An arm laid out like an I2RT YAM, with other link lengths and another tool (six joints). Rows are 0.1 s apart.
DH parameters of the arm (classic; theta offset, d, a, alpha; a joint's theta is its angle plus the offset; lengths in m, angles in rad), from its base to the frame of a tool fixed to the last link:
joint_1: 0 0.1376 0.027 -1.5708
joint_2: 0 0 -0.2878 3.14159
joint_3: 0.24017 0 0.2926 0
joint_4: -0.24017 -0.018 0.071 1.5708
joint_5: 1.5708 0.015 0 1.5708
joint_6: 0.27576 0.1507 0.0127 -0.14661
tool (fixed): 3.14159 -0.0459 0 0
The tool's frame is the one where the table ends.
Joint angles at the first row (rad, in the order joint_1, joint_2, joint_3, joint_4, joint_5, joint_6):
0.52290, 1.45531, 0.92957, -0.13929, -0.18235, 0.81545
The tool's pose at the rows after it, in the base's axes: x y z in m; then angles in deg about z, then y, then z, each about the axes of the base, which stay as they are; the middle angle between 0 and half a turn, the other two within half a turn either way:
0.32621, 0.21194, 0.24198, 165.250, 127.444, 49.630
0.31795, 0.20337, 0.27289, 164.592, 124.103, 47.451
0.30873, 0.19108, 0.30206, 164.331, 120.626, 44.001
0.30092, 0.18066, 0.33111, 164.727, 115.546, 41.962
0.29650, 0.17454, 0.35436, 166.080, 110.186, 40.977
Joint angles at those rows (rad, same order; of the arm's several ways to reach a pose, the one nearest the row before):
0.52158, 1.37314, 0.93856, -0.18124, -0.14050, 0.83651
0.51696, 1.29184, 0.95549, -0.21820, -0.12375, 0.85975
0.51009, 1.21059, 0.96981, -0.25053, -0.08633, 0.89692
0.49766, 1.13736, 0.98046, -0.24697, -0.07445, 0.93328
0.48669, 1.08846, 0.98619, -0.21214, -0.07503, 0.97874

